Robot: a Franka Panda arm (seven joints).
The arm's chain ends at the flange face. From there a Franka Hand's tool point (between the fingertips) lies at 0.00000 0.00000 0.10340 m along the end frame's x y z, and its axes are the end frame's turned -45 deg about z.
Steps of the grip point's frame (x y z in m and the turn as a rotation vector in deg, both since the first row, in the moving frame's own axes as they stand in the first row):
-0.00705 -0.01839 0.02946 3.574 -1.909 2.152
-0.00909 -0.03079 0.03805 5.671 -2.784 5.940
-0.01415 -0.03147 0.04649 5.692 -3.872 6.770
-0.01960 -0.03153 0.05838 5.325 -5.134 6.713
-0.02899 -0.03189 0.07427 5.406 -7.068 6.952
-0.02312 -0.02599 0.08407 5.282 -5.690 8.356
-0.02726 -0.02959 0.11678 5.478 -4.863 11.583
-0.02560 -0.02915 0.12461 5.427 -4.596 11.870
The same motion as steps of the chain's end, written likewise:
-0.01104 -0.00576 0.02972 1.177 -3.877 2.152
-0.01764 -0.01112 0.03868 2.041 -5.979 5.940
-0.02025 -0.00922 0.04723 1.287 -6.763 6.770
-0.02289 -0.00741 0.05924 0.135 -7.396 6.713
-0.02711 -0.00320 0.07551 -1.175 -8.820 6.952
-0.02078 -0.00153 0.08502 -0.288 -7.758 8.356
-0.02721 0.00046 0.11762 0.435 -7.312 11.583
-0.02616 -0.00014 0.12540 0.588 -7.087 11.870

